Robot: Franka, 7 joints.
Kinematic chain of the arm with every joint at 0, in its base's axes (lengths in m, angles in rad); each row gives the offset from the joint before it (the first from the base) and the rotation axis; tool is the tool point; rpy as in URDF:
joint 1: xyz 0 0 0.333 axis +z
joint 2: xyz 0 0 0 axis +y
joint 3: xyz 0 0 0.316 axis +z
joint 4: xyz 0.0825 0 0 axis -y
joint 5: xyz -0.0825 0 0.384 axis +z
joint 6: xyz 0 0 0 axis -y
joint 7: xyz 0.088 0 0 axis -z
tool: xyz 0 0 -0.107 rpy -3.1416 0 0
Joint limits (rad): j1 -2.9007..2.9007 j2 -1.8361..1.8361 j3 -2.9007..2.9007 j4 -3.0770..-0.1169 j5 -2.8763..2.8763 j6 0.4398..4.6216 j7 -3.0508..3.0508
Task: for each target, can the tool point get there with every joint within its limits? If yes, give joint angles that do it. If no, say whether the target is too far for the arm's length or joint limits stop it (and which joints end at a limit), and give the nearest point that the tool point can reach.
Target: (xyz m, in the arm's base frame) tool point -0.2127 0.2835 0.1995
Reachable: yes | joints 0.7113 0.8052 1.2103 -2.4873 0.2055 1.7087 0.0817
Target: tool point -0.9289 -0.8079 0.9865
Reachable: no: too far | nearest point -0.5718 -0.4973 0.7352 | short by 0.536 m
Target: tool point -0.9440 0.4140 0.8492
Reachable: no: too far | nearest point -0.7025 0.3081 0.7171 | short by 0.295 m
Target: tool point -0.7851 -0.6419 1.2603
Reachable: no: too far | nearest point -0.4901 -0.4007 0.9119 | short by 0.516 m
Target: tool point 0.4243 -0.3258 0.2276
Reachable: yes | joints -1.5581 0.8157 1.1808 -2.2145 -1.9821 1.1868 0.8983
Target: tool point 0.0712 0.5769 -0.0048
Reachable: yes | joints 0.8253 1.1273 0.6042 -1.7974 1.3049 2.5239 -1.0205
